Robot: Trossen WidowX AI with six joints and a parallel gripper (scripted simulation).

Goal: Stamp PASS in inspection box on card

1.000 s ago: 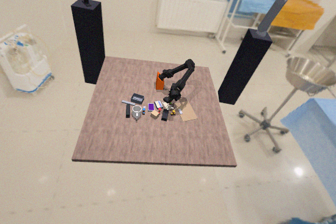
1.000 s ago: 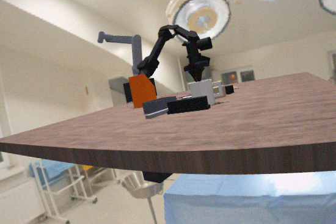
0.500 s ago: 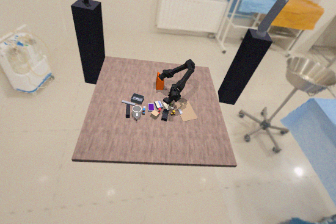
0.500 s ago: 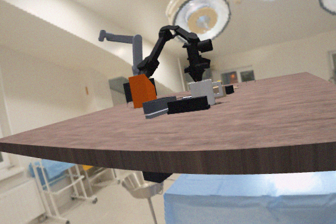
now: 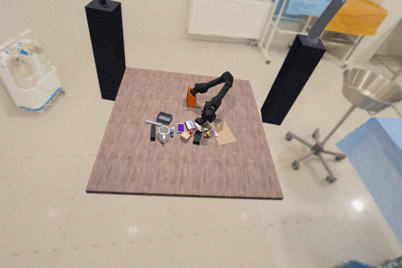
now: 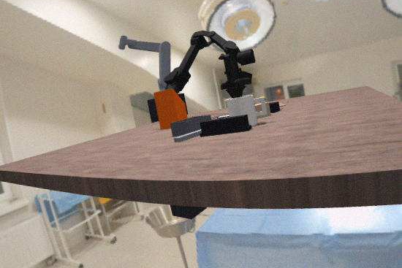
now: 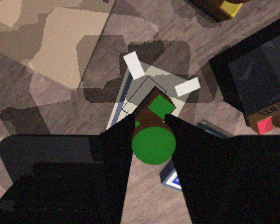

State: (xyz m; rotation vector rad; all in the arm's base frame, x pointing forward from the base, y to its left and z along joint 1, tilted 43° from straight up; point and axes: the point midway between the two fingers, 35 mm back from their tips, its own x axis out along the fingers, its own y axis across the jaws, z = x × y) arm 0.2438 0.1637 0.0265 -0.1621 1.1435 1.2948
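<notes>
My gripper tip is 17 cm to the left of the purple ink pad, 6 cm short of it and 4 cm above it. Also, from my gripper tip: tan box: 15 cm ahead, 12 cm to the right, 3 cm below; red stamp: 10 cm ahead, 9 cm to the right, 3 cm below; green PASS stamp: right at my gripper tip.
</notes>
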